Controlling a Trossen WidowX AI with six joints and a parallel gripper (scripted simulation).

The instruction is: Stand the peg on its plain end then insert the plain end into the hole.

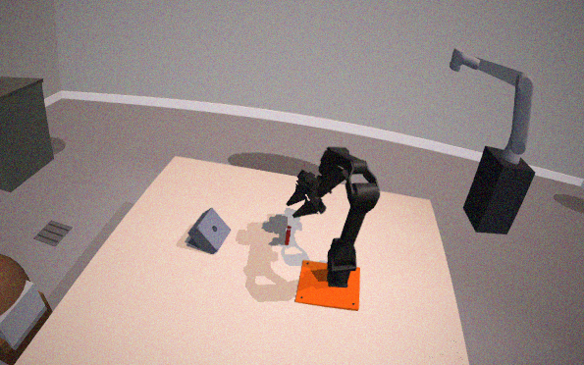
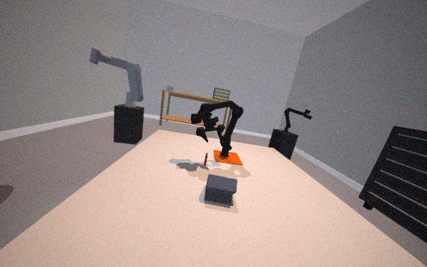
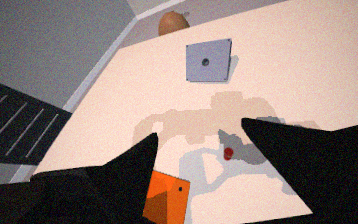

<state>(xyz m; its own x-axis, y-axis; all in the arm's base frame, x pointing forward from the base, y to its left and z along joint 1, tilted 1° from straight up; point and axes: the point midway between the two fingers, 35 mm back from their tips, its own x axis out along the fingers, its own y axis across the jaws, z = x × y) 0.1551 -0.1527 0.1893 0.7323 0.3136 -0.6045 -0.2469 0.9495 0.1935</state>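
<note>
My gripper tip is 1 cm past the red peg, 3 cm to the left of it and 11 cm above it. The rest, counted from my gripper tip: grey sloped panel (27 cm ahead, 1 cm to the left, 13 cm below).
</note>
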